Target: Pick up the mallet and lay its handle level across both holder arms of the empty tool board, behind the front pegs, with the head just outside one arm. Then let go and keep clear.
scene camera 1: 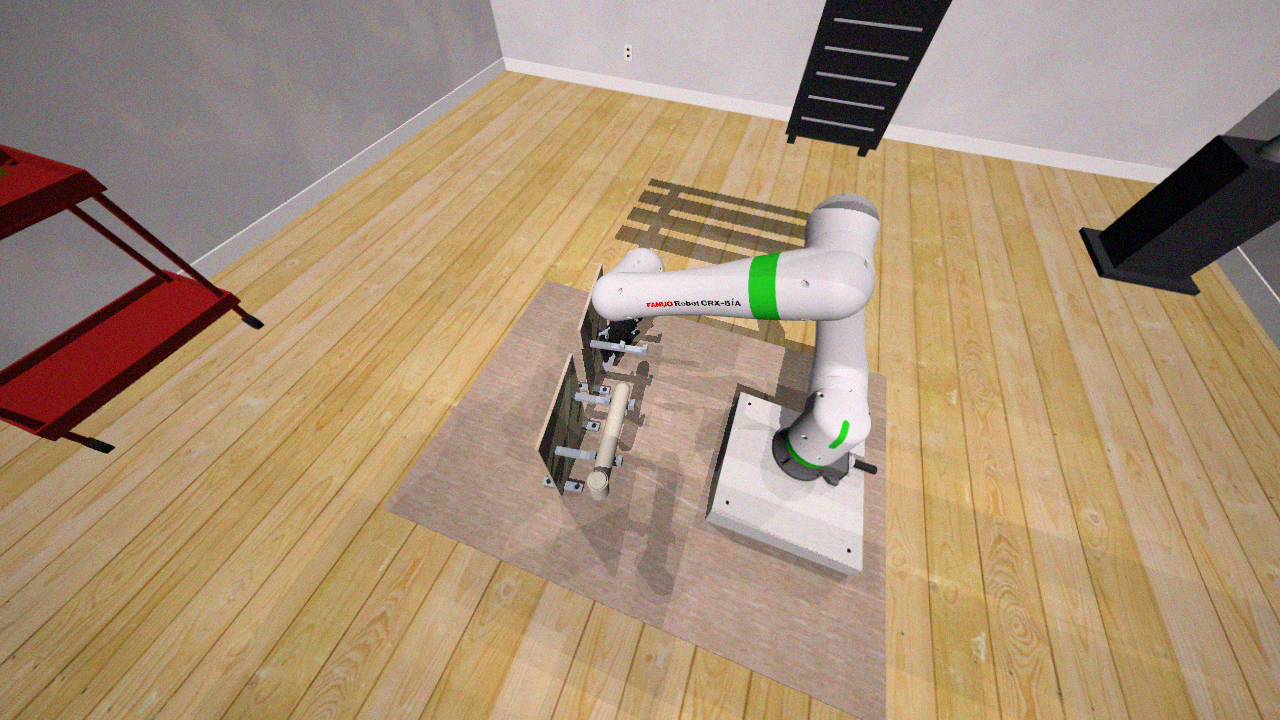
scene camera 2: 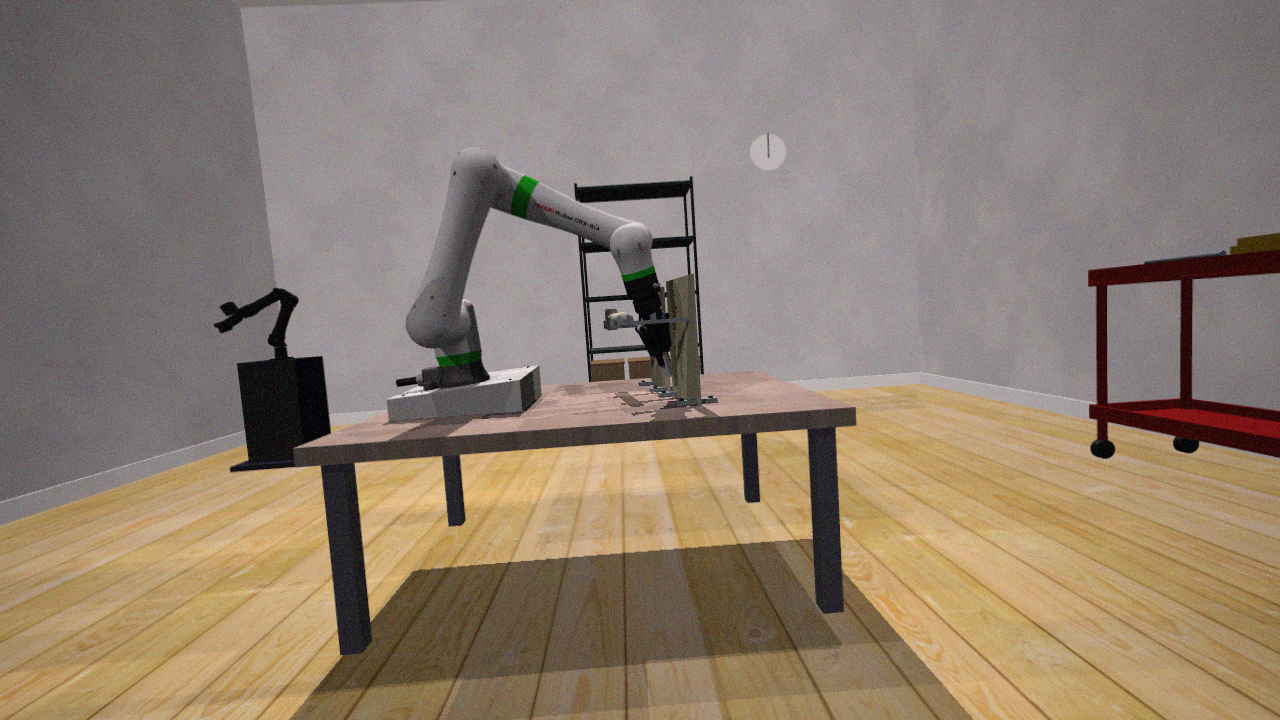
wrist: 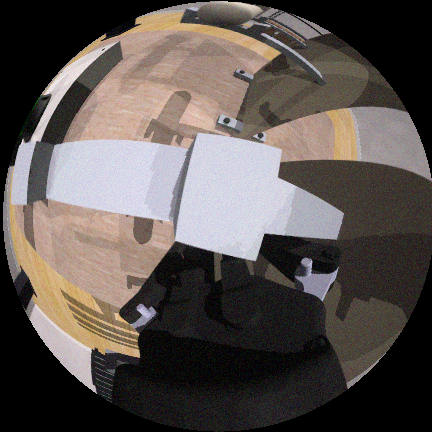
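Pixels of known places: gripper, between the fingertips: [scene camera 1: 606, 367] [scene camera 2: 668, 375]; arm's base, origin of its link: [scene camera 1: 798, 454] [scene camera 2: 464, 383].
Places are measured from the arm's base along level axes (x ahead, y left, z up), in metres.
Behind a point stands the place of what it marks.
Note:
Two upright wooden tool boards stand on the table [scene camera 1: 760, 609] @(x 0.022, y 0.380, z -0.078 m) [scene camera 2: 582, 429] @(x 0.369, y -0.425, z -0.084 m). The beige mallet [scene camera 1: 609, 432] @(x 0.468, y 0.188, z 0.179 m) lies across the holder arms of the nearer board [scene camera 1: 556, 420] @(x 0.589, y 0.208, z 0.196 m). My gripper [scene camera 1: 617, 345] @(x 0.600, y -0.090, z -0.012 m) [scene camera 2: 659, 357] @(x 0.600, y -0.090, z -0.012 m) [wrist: 219, 257] is shut on nothing. It sits close in front of the farther board [scene camera 1: 587, 345] @(x 0.623, y -0.037, z 0.160 m) [scene camera 2: 685, 340] @(x 0.647, y -0.169, z 0.089 m), among that board's holder arms. In the wrist view a light grey holder arm [wrist: 225, 197] crosses just in front of the fingers and hides their tips. The farther board's arms carry no tool.
The arm's white base block [scene camera 1: 787, 502] @(x 0.015, y 0.142, z 0.005 m) [scene camera 2: 465, 397] @(x 0.036, y -0.132, z -0.028 m) sits on the table's right side. Off the table stand a red cart [scene camera 1: 116, 330] [scene camera 2: 1182, 269], a black shelf rack [scene camera 2: 633, 190] and a black pedestal [scene camera 1: 1182, 219] [scene camera 2: 282, 407].

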